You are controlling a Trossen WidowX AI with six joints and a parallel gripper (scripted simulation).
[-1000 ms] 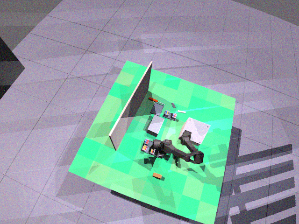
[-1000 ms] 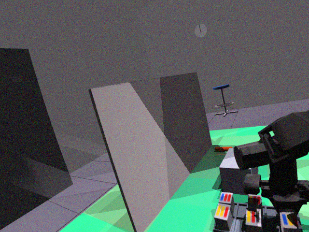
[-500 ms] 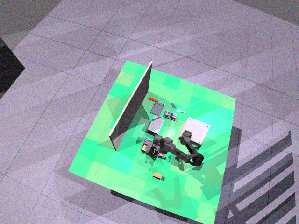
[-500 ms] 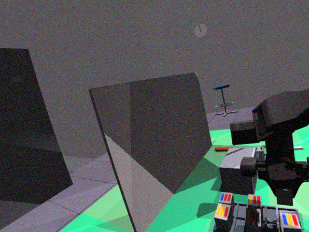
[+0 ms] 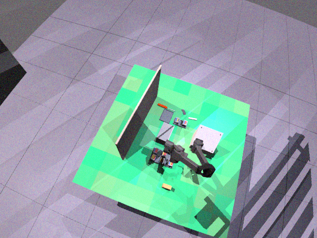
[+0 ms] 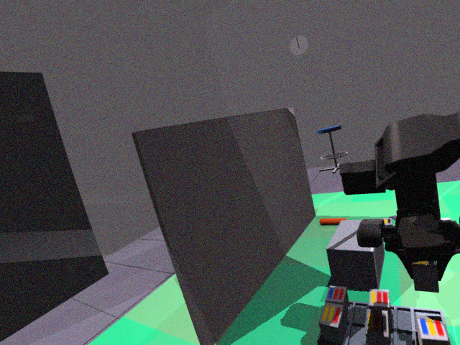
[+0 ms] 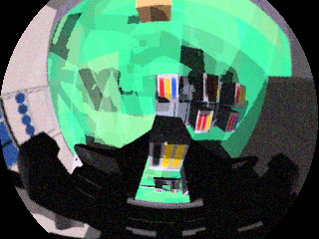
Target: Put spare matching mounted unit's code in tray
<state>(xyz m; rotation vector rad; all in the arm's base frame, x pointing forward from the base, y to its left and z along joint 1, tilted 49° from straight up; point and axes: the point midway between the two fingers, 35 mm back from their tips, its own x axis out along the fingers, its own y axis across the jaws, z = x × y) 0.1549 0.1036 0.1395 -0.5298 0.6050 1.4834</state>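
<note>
Now: the flat dark grey tray 180 mm ahead of my gripper tip, 360 mm to the right of it and 100 mm below it. From my gripper tip the other things lie so: orange block (30 mm behind, 240 mm to the left, 70 mm below); dark spare (20 mm above); upright panel (360 mm ahead, 180 mm to the right, 130 mm above).
</note>
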